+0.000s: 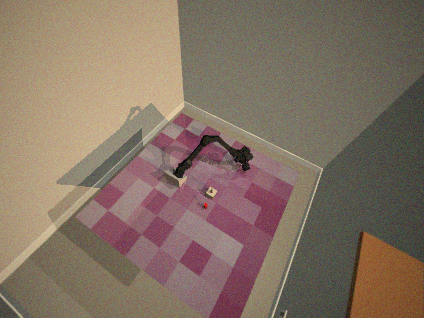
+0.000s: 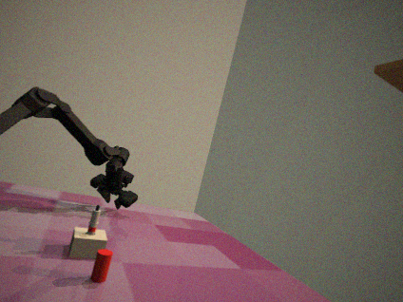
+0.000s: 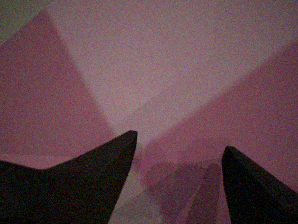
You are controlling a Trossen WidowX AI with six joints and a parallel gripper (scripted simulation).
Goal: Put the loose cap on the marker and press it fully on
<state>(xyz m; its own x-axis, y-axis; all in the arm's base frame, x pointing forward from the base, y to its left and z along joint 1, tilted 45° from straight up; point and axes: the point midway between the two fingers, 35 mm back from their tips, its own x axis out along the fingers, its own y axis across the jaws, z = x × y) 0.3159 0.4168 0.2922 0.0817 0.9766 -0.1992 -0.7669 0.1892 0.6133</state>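
The red cap is 550 mm to the right of my gripper tip, 10 mm behind it and 10 mm above it. From my gripper tip the other things lie so: holder block 440 mm to the right, 50 mm behind, 10 mm above.
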